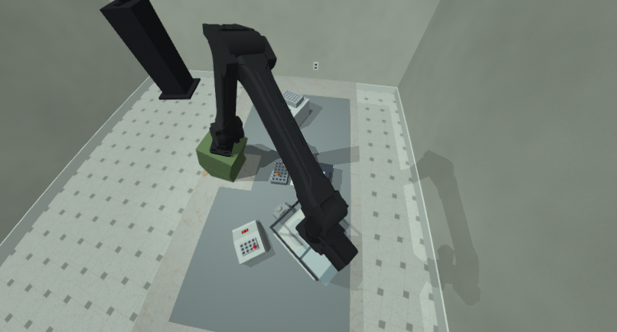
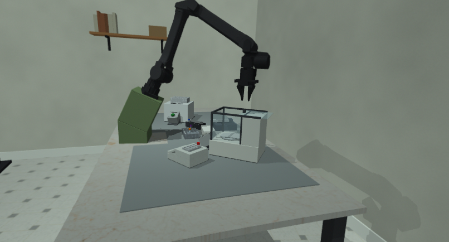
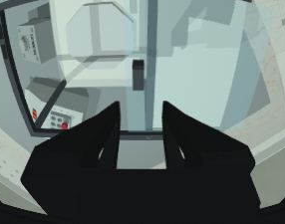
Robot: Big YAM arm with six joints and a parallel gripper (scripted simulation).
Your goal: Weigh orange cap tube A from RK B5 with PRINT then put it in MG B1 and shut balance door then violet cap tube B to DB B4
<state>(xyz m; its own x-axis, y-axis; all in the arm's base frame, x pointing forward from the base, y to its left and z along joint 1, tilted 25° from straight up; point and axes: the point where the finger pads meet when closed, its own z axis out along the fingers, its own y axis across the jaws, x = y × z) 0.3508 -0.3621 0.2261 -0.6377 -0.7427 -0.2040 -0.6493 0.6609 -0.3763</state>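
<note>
My gripper is now 17 cm past the tube rack RK, 36 cm to the right of it and 26 cm above it. The rest, counted from my hand: balance door 2 cm ahead, 2 cm to the right, 6 cm below; then red-capped tube 24 cm behind, 1 cm to the right, 21 cm below; then balance pan 5 cm behind, 5 cm to the left, 20 cm below.
</note>
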